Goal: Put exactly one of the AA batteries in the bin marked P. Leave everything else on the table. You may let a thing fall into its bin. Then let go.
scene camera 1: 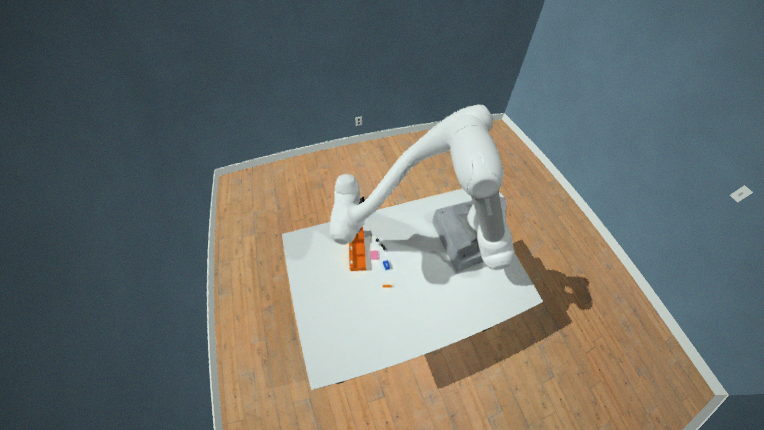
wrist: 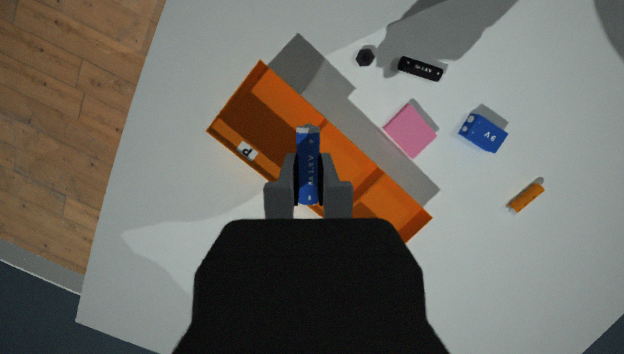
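Seen in the pictures: gripper, fingertip midpoint: (wrist: 308, 168); arm's base at its link origin: (scene camera 1: 477, 225).
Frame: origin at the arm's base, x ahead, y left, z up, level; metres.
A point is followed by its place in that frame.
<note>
In the wrist view my gripper (wrist: 308, 168) @(x 0.648, y -0.151, z 0.008 m) is shut on a blue AA battery (wrist: 308, 162) @(x 0.642, y -0.155, z 0.021 m), which lies lengthwise between the fingers above the orange bin row. The bin marked P (wrist: 245, 112) @(x 0.653, y -0.223, z -0.111 m) is the end compartment at upper left, with its label (wrist: 247, 150) @(x 0.680, y -0.200, z -0.076 m) on the outer edge. The battery's plus end shows near the divider beside bin P; its exact height is unclear. A black battery (wrist: 420, 69) @(x 0.524, y -0.083, z -0.104 m) (scene camera 1: 382, 246) @(x 0.527, y -0.086, z -0.105 m) and a smaller-looking orange battery (wrist: 525, 198) @(x 0.574, y 0.136, z -0.106 m) (scene camera 1: 387, 286) @(x 0.572, y 0.147, z -0.105 m) lie on the table. In the scene view the arm hides the gripper and bin P.
The orange bin row (scene camera 1: 358, 262) @(x 0.679, y -0.031, z -0.111 m) has further compartments. Beside it are a pink block (wrist: 410, 131) @(x 0.582, y -0.053, z -0.108 m) (scene camera 1: 374, 255) @(x 0.585, y -0.046, z -0.108 m), a blue 9 V battery (wrist: 483, 133) @(x 0.541, y 0.021, z -0.100 m) (scene camera 1: 386, 264) @(x 0.541, y 0.029, z -0.098 m) and a black nut-like piece (wrist: 365, 57) @(x 0.542, y -0.139, z -0.109 m) (scene camera 1: 376, 239) @(x 0.545, y -0.141, z -0.109 m). The grey robot base (scene camera 1: 453, 230) @(x 0.150, y -0.009, z 0.005 m) stands to the right.
</note>
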